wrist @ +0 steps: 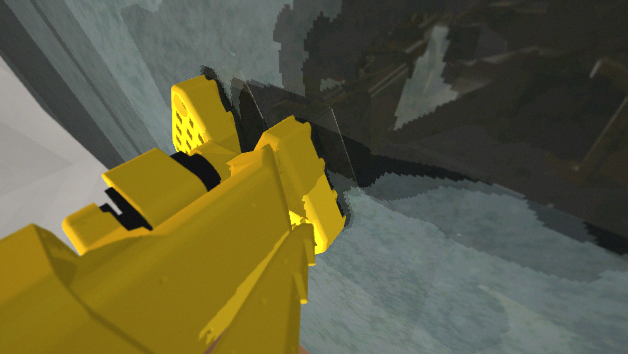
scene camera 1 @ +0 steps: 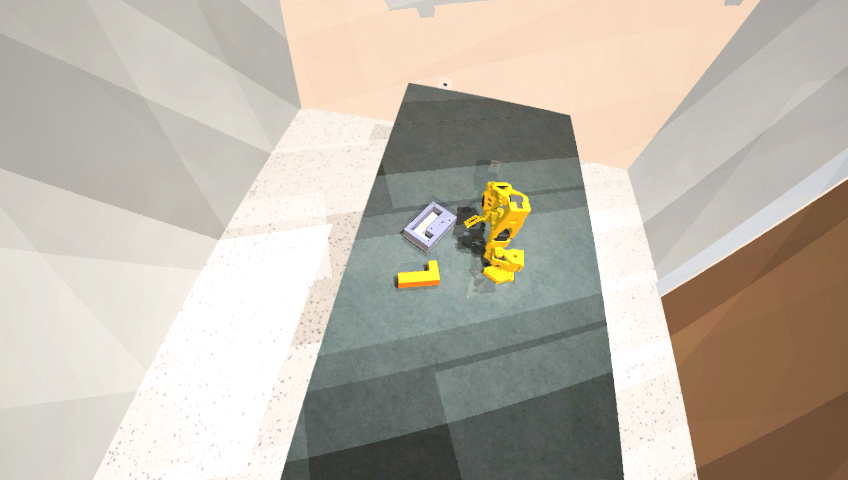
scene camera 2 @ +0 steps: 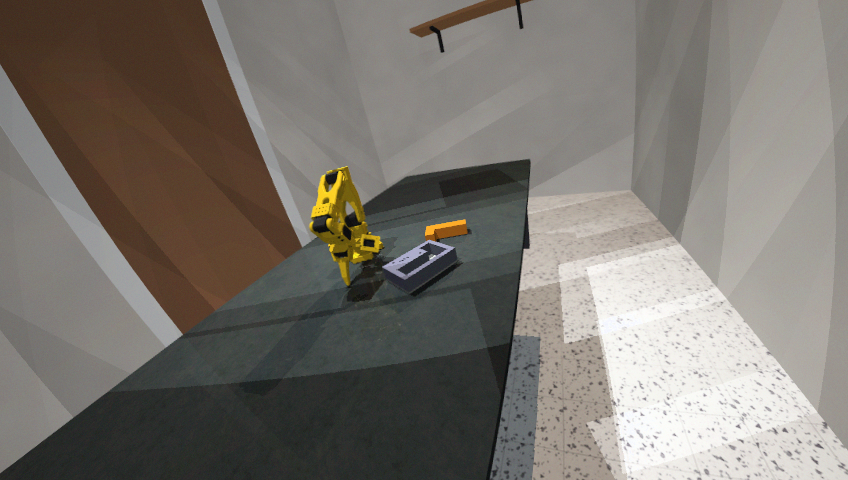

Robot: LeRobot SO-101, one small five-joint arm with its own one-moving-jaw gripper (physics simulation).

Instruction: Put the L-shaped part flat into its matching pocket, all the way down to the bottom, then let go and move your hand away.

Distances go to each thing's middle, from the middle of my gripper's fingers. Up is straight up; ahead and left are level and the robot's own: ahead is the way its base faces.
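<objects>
Counted from my hand: grey pocket block [scene camera 2: 410, 271], 4 cm below, 17 cm ahead, 5 cm to the left; orange L-shaped part [scene camera 1: 431, 277], 4 cm below, 17 cm ahead, 21 cm to the left.
</objects>
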